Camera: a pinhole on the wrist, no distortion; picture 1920 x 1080 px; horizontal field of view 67.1 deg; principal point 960.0 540.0 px. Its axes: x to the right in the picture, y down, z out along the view. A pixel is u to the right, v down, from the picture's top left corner.
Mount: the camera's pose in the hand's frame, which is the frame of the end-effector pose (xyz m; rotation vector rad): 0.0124 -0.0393 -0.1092 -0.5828 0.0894 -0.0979
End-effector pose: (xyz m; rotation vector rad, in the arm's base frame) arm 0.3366 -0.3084 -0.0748 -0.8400 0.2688 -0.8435
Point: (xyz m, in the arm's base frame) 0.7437 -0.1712 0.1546
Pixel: 1291.4 90.4
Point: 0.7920 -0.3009 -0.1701
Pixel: 1607.2 1039.8
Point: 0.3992 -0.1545 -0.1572
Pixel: 185.1 899.8
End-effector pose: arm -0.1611 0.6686 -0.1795 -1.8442 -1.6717 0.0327
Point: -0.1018 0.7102 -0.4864
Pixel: 497.3 534.9
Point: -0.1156 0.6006 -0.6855
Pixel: 70.5 506.1
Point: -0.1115 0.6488 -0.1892
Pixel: 471.9 820.3
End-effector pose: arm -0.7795 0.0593 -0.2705 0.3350 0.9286 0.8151
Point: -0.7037 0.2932 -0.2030
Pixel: 1472.9 759.8
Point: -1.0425 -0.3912 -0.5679
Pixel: behind the camera
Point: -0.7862 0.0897 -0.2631
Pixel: 843.2 481.0
